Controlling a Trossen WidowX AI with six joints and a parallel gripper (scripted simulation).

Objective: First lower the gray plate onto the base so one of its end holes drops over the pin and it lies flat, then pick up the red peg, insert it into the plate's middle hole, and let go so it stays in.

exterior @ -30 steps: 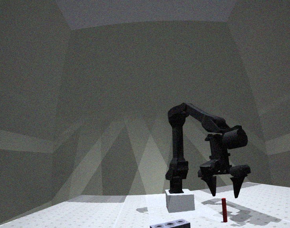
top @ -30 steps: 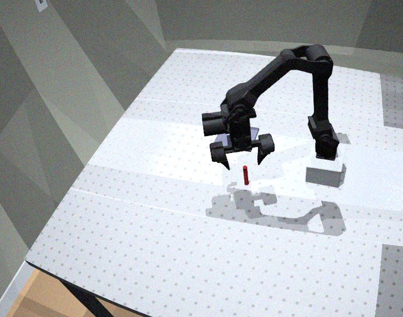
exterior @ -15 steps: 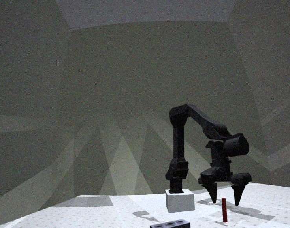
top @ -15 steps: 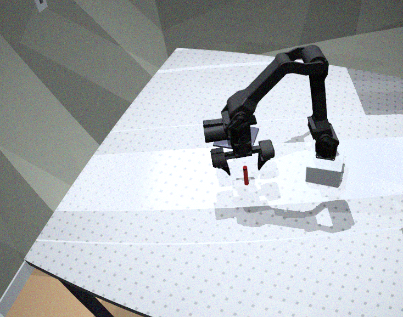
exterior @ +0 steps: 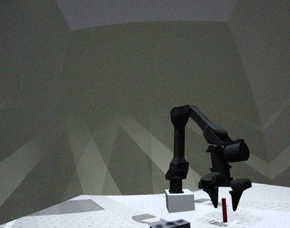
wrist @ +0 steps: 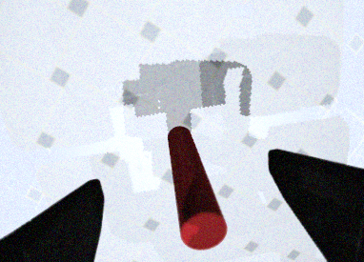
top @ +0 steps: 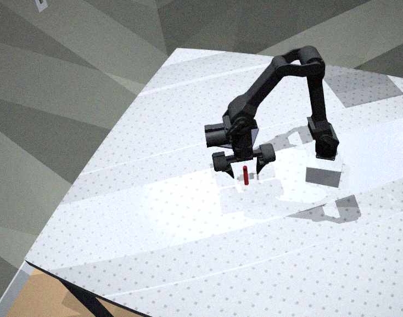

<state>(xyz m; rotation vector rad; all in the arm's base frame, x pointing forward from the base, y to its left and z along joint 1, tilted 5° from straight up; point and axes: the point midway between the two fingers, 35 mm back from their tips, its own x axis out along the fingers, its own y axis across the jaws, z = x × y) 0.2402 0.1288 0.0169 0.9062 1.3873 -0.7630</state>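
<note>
My gripper tip is now right at the red peg. Round my gripper tip: gray plate (110 mm ahead, 200 mm to the right).
</note>
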